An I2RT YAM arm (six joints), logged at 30 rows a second.
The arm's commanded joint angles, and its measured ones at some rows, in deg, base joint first. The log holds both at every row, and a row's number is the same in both.
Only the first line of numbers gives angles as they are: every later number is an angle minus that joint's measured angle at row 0.
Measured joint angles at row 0:
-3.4 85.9 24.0 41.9 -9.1 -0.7
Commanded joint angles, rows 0 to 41:
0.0 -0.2 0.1 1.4 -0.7 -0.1
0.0 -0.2 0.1 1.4 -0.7 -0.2
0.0 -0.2 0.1 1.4 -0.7 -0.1
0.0 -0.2 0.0 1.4 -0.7 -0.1
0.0 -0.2 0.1 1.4 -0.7 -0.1
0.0 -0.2 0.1 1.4 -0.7 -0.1
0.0 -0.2 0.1 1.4 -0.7 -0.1
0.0 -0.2 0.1 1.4 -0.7 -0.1
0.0 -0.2 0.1 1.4 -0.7 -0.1
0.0 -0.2 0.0 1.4 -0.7 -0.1
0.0 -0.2 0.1 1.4 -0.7 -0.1
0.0 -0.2 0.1 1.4 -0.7 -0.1
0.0 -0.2 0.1 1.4 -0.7 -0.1
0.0 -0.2 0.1 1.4 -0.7 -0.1
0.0 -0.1 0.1 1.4 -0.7 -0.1
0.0 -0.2 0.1 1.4 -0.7 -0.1
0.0 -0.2 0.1 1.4 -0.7 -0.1
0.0 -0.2 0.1 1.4 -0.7 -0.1
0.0 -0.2 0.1 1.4 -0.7 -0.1
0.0 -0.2 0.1 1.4 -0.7 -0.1
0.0 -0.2 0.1 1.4 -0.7 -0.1
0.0 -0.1 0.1 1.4 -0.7 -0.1
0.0 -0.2 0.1 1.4 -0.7 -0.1
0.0 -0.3 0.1 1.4 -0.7 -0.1
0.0 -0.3 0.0 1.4 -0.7 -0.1
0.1 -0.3 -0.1 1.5 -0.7 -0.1
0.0 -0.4 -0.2 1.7 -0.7 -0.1
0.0 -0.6 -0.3 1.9 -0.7 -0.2
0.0 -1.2 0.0 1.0 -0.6 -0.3
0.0 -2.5 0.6 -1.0 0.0 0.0
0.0 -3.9 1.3 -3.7 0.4 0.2
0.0 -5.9 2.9 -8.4 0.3 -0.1
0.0 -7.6 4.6 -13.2 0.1 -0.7
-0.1 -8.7 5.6 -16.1 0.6 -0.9
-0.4 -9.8 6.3 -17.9 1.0 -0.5
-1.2 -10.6 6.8 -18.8 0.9 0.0
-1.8 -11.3 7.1 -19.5 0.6 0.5
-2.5 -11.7 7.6 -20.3 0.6 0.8
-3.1 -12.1 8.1 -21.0 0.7 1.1
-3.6 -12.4 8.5 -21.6 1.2 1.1
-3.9 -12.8 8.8 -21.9 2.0 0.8
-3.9 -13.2 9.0 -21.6 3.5 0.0
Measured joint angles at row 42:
-3.6 -12.3 8.2 -18.5 1.2 0.4
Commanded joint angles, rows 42 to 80:
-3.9 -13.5 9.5 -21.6 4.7 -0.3
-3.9 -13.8 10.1 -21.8 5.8 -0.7
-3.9 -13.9 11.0 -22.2 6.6 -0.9
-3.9 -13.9 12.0 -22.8 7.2 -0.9
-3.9 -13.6 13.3 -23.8 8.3 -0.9
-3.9 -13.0 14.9 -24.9 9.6 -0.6
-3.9 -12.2 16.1 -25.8 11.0 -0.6
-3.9 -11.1 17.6 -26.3 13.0 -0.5
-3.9 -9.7 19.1 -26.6 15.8 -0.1
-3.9 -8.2 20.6 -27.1 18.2 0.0
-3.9 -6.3 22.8 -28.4 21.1 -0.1
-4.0 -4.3 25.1 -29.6 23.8 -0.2
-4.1 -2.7 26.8 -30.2 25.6 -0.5
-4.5 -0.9 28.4 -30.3 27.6 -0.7
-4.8 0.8 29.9 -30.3 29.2 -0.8
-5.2 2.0 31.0 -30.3 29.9 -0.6
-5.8 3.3 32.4 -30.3 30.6 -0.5
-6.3 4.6 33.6 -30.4 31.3 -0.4
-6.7 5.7 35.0 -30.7 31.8 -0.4
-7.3 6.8 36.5 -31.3 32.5 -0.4
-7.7 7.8 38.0 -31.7 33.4 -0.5
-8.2 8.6 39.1 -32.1 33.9 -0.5
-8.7 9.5 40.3 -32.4 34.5 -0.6
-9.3 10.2 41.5 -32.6 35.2 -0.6
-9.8 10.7 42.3 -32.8 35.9 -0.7
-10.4 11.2 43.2 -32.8 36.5 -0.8
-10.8 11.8 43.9 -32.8 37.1 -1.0
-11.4 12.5 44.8 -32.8 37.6 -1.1
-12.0 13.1 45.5 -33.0 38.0 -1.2
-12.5 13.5 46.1 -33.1 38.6 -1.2
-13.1 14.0 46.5 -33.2 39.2 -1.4
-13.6 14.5 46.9 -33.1 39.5 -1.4
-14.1 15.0 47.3 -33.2 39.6 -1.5
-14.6 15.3 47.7 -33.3 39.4 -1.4
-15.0 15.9 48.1 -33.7 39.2 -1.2
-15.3 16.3 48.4 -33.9 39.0 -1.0
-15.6 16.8 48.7 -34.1 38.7 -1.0
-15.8 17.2 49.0 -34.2 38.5 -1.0
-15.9 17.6 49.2 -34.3 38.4 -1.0
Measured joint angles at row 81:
-15.7 16.8 48.5 -33.9 38.0 -1.2
